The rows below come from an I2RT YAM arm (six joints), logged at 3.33 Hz.
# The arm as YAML. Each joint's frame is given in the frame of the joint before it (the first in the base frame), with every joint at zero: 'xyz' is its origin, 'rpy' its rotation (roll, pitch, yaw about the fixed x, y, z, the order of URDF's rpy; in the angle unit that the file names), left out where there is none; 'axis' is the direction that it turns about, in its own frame. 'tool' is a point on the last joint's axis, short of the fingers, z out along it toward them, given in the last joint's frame.
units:
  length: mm
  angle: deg
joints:
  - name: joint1
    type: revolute
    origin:
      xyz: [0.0, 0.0, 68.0]
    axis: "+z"
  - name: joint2
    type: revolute
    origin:
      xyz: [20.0, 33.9, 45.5]
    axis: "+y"
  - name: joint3
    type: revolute
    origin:
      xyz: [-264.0, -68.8, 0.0]
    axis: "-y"
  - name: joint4
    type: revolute
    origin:
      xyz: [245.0, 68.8, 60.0]
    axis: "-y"
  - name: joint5
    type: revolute
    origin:
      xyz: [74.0, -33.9, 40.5]
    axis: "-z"
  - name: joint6
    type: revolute
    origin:
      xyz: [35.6, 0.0, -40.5]
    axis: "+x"
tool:
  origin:
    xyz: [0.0, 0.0, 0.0]
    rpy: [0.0, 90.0, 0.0]
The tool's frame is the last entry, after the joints.
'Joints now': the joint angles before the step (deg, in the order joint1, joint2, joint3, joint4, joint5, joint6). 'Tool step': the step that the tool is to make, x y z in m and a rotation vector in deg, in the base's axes. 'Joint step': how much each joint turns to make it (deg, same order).
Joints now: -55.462 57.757 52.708 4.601 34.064 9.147
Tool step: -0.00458 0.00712 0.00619 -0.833 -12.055 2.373
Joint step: -0.283 -2.009 0.001 -0.612 -2.622 11.278
